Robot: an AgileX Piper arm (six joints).
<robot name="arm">
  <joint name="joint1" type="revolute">
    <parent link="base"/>
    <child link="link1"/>
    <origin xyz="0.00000 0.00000 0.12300"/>
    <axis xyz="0 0 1"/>
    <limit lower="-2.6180" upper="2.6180"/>
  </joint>
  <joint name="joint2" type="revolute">
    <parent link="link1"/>
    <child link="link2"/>
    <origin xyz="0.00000 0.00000 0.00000"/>
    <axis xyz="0 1 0"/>
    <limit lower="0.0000" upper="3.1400"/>
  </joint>
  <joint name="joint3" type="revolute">
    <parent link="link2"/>
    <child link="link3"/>
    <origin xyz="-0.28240 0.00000 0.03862"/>
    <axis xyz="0 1 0"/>
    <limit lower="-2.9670" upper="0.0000"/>
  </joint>
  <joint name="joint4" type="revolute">
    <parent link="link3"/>
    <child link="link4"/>
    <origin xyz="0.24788 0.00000 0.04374"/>
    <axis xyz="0.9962 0 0.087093"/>
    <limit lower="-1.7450" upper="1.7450"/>
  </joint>
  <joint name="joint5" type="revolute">
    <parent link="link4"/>
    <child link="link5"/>
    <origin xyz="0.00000 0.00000 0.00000"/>
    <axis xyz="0 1 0"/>
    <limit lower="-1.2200" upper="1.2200"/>
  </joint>
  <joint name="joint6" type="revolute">
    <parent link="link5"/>
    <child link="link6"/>
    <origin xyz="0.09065 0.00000 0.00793"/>
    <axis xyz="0.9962 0 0.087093"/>
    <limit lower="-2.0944" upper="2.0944"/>
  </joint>
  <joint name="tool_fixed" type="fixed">
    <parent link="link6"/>
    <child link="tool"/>
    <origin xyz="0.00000 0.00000 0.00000" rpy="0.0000 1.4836 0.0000"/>
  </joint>
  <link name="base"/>
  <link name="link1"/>
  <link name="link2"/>
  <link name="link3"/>
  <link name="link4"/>
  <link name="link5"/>
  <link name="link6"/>
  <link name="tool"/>
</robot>
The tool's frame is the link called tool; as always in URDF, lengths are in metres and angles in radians.
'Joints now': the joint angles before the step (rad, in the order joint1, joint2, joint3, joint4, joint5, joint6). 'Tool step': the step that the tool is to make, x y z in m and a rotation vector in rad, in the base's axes. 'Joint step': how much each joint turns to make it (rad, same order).
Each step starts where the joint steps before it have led.
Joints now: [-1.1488, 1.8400, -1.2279, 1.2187, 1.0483, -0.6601]
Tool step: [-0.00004, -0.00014, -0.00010, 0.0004, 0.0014, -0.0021]
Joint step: [0.0000, 0.0000, 0.0000, -0.0009, -0.0019, 0.0020]
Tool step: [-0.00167, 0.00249, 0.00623, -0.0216, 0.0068, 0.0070]
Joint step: [0.0001, -0.0204, 0.0000, -0.0187, -0.0001, 0.0043]
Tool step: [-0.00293, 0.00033, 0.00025, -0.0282, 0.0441, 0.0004]
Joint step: [-0.0001, -0.0113, 0.0000, -0.0533, -0.0211, 0.0148]
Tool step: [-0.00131, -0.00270, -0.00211, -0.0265, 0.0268, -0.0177]
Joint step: [0.0000, 0.0000, 0.0000, -0.0238, -0.0349, 0.0020]
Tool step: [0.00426, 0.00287, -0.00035, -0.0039, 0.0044, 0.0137]
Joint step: [0.0148, 0.0001, 0.0000, -0.0044, -0.0041, 0.0000]
